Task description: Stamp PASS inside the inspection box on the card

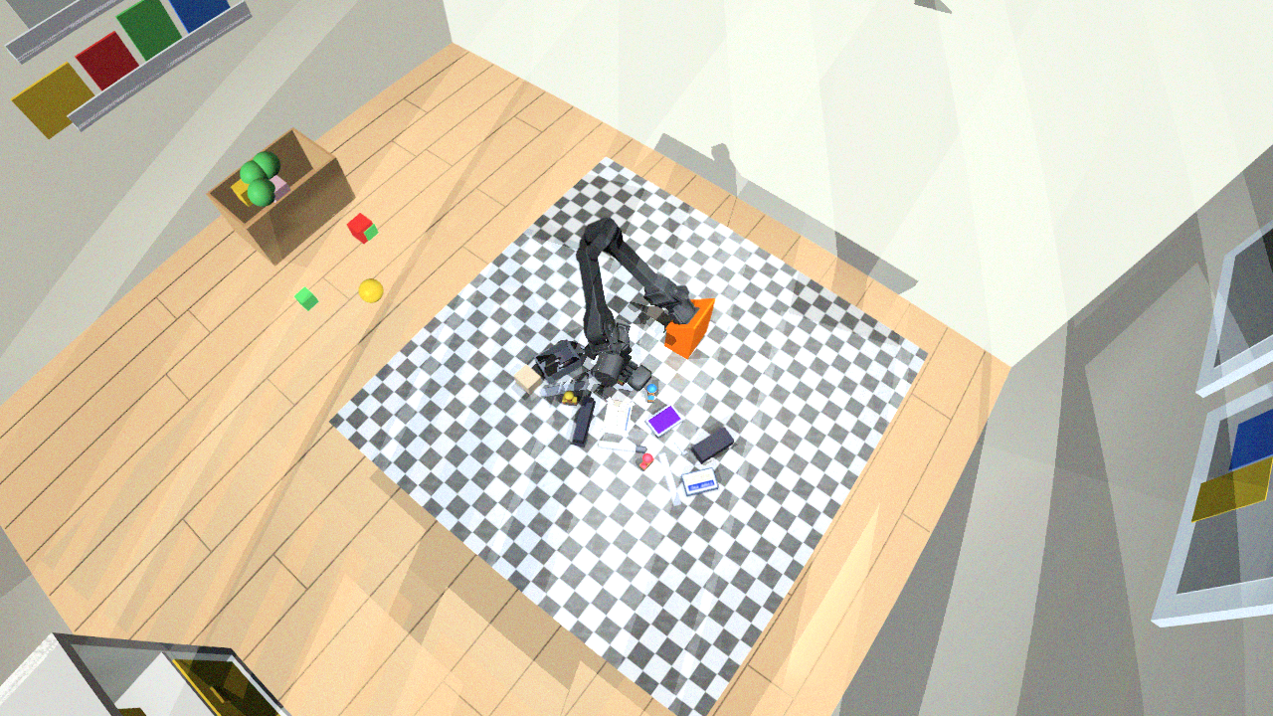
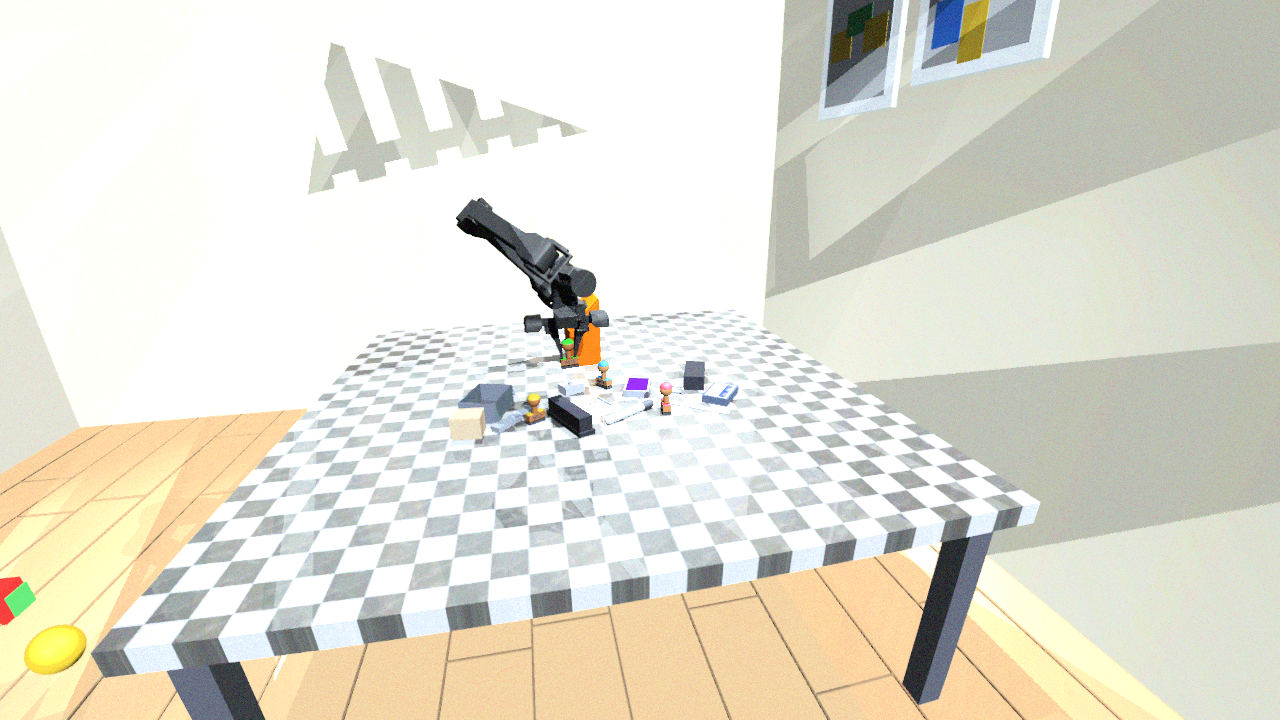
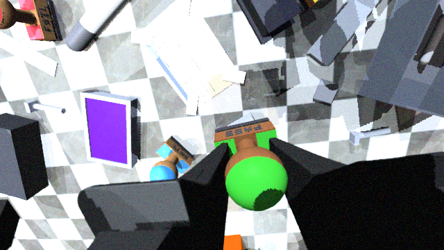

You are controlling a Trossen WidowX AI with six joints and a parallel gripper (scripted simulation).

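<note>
My gripper tip is 1 cm past the ink pad, 16 cm to the right of it and 10 cm above it. Also, from my gripper tip: blue-knobbed stamp (5 cm behind, 9 cm to the left, 8 cm below); cream card (6 cm ahead, 5 cm to the left, 10 cm below); green-knobbed stamp (right at my gripper tip).
</note>
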